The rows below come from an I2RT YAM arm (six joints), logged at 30 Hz.
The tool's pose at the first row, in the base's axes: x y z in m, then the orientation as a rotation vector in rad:
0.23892, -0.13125, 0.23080, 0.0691, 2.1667, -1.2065
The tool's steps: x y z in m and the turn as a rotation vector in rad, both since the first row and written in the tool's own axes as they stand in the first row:
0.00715, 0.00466, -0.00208, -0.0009, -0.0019, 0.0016
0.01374, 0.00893, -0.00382, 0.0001, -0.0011, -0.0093
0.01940, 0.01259, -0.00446, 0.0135, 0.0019, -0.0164
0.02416, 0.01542, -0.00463, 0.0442, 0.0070, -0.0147
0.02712, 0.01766, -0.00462, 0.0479, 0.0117, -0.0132
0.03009, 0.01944, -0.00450, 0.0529, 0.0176, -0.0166
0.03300, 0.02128, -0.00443, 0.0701, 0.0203, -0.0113
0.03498, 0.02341, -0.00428, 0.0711, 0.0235, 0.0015
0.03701, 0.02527, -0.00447, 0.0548, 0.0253, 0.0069
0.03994, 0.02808, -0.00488, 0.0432, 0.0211, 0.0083
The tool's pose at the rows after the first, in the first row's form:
0.23381, -0.12877, 0.22409, 0.0693, 2.1651, -1.2042
0.22919, -0.12665, 0.21787, 0.0585, 2.1683, -1.2116
0.22565, -0.12548, 0.21221, 0.0584, 2.1648, -1.2308
0.22278, -0.12494, 0.20751, 0.0764, 2.1502, -1.2644
0.22122, -0.12441, 0.20418, 0.0826, 2.1516, -1.2686
0.21955, -0.12424, 0.20115, 0.0847, 2.1545, -1.2772
0.21792, -0.12397, 0.19813, 0.0995, 2.1447, -1.2934
0.21716, -0.12337, 0.19538, 0.1157, 2.1433, -1.2879
0.21610, -0.12267, 0.19293, 0.1157, 2.1534, -1.2675
0.21454, -0.12148, 0.18935, 0.1096, 2.1566, -1.2533

